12 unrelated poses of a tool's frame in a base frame.
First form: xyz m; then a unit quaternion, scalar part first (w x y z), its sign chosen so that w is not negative.
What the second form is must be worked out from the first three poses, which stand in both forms.
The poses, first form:
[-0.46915 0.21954 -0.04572 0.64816 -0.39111 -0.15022 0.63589]
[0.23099 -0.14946 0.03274 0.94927 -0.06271 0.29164 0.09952]
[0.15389 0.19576 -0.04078 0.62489 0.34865 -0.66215 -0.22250]
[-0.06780 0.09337 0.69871 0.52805 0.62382 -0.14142 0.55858]
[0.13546 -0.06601 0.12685 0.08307 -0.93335 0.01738 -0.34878]
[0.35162 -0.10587 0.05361 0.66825 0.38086 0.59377 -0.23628]
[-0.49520 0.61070 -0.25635 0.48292 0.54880 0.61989 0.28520]
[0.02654 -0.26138 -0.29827 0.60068 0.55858 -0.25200 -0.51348]
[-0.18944 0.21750 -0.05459 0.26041 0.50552 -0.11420 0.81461]
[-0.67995 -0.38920 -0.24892 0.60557 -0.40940 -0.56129 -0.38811]
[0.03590 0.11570 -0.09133 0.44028 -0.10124 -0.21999 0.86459]
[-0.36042 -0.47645 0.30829 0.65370 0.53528 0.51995 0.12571]
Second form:
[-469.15 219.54 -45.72 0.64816 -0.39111 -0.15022 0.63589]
[230.99 -149.46 32.74 0.94927 -0.06271 0.29164 0.09952]
[153.89 195.76 -40.78 0.62489 0.34865 -0.66215 -0.22250]
[-67.80 93.37 698.71 0.52805 0.62382 -0.14142 0.55858]
[135.46 -66.01 126.85 0.08307 -0.93335 0.01738 -0.34878]
[351.62 -105.87 53.61 0.66825 0.38086 0.59377 -0.23628]
[-495.20 610.70 -256.35 0.48292 0.54880 0.61989 0.28520]
[26.54 -261.38 -298.27 0.60068 0.55858 -0.25200 -0.51348]
[-189.44 217.50 -54.59 0.26041 0.50552 -0.11420 0.81461]
[-679.95 -389.20 -248.92 0.60557 -0.40940 -0.56129 -0.38811]
[35.90 115.70 -91.33 0.44028 -0.10124 -0.21999 0.86459]
[-360.42 -476.45 308.29 0.65370 0.53528 0.51995 0.12571]

